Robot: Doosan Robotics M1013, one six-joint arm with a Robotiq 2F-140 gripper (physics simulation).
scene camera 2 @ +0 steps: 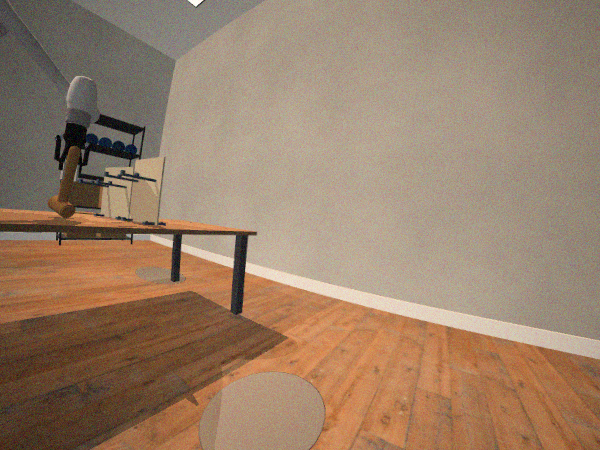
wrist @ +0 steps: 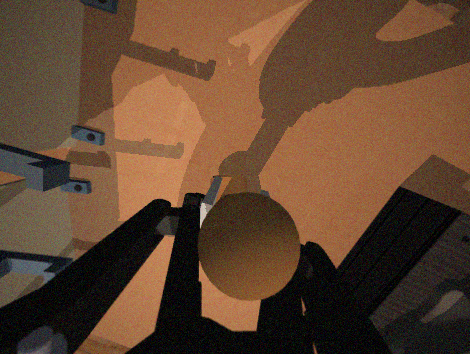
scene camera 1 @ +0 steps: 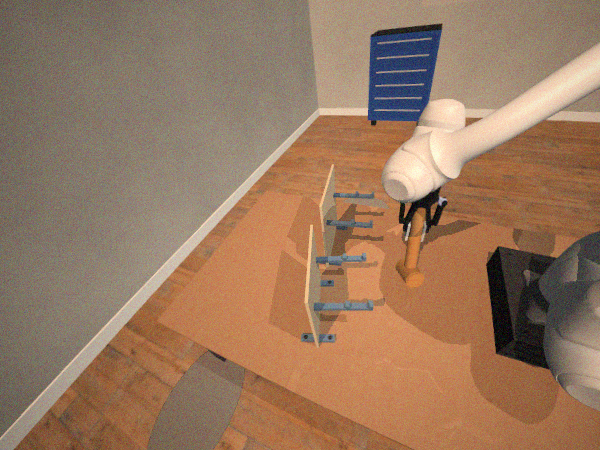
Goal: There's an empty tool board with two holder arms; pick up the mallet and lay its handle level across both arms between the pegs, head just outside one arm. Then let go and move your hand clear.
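Seen in the pictures: gripper, between the fingertips: (scene camera 2: 68, 180) (scene camera 1: 413, 238); arm's base, origin of its link: (wrist: 439, 342).
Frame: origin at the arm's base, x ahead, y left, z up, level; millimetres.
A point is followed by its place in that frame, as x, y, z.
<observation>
My gripper (scene camera 1: 415, 234) @[422, -52, 56] (scene camera 2: 69, 172) @[422, -52, 56] (wrist: 237, 196) @[422, -52, 56] is shut on the orange-brown mallet's handle (scene camera 1: 412, 250) @[413, -6, 44] (scene camera 2: 67, 185) @[419, -47, 35] (wrist: 249, 246) @[436, -88, 196]. The handle is near upright, slightly tilted, its round end toward the wrist camera. The mallet head (scene camera 1: 411, 276) @[392, 52, -21] (scene camera 2: 62, 206) @[408, -42, -55] hangs low, seemingly a little above the table. Two pale boards stand upright, left of the mallet in scene camera 1: a far board (scene camera 1: 328, 202) @[728, -18, 155] and a near board (scene camera 1: 312, 280) (scene camera 2: 149, 195). The far board has two blue-grey pegged arms (scene camera 1: 354, 195) @[676, -145, 111] (scene camera 1: 350, 224) @[627, 18, 110]; the near board has two more (scene camera 1: 341, 259) @[603, 153, 81] (scene camera 1: 345, 306) @[525, 303, 92]. No tool lies on them.
The orange-brown table (scene camera 1: 360, 385) @[432, 416, -105] (scene camera 2: 200, 229) @[938, -295, -105] carries the boards. A black base box (scene camera 1: 495, 300) @[133, -1, -69] (wrist: 400, 230) @[147, -114, -47] is at the right, by the white arm's base. Blue-grey feet (scene camera 1: 318, 338) (wrist: 88, 135) hold the boards. A blue cabinet (scene camera 1: 400, 77) and a shelf rack (scene camera 2: 120, 123) stand beyond.
</observation>
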